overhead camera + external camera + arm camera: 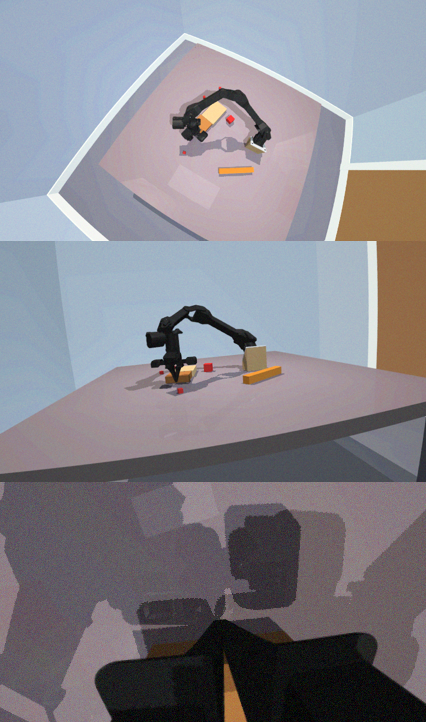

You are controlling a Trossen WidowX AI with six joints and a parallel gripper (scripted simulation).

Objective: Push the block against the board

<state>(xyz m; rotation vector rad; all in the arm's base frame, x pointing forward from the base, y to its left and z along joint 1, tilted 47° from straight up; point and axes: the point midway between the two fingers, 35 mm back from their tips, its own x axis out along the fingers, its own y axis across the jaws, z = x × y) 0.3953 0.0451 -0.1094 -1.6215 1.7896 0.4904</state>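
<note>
Right now my gripper tip is 20 mm past the orange square block, 60 mm to the left of it and 10 mm below it. Round my gripper tip: long orange board (350 mm behind, 100 mm to the left, 10 mm above); cream rectangular block (50 mm behind, 190 mm to the right, 10 mm above); red cube (170 mm behind, 190 mm to the right, 10 mm above).
</note>
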